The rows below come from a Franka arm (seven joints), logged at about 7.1 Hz.
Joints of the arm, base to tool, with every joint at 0 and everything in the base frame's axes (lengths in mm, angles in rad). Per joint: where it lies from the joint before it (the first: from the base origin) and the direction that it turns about. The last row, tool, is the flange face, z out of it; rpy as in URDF.
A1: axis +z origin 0 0 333
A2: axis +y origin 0 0 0
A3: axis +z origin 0 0 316
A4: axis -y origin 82.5 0 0
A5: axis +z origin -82.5 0 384
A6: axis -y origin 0 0 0
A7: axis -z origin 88 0 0
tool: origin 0 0 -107 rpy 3.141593 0 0
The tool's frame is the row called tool.
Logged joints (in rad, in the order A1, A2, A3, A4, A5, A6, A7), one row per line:
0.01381, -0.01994, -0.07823, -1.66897, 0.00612, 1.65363, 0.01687
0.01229, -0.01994, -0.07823, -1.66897, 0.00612, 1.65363, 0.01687
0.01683, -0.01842, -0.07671, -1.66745, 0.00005, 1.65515, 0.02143
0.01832, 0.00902, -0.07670, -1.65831, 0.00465, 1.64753, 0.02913
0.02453, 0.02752, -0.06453, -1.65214, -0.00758, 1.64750, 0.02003
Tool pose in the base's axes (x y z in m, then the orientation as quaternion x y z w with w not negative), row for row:
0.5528, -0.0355, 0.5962, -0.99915, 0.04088, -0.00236, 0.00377
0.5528, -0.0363, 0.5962, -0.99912, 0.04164, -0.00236, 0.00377
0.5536, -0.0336, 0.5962, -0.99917, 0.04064, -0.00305, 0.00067
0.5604, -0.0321, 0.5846, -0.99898, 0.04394, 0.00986, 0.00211
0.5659, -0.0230, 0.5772, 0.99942, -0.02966, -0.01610, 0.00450
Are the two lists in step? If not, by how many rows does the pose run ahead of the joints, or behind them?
They are in step.
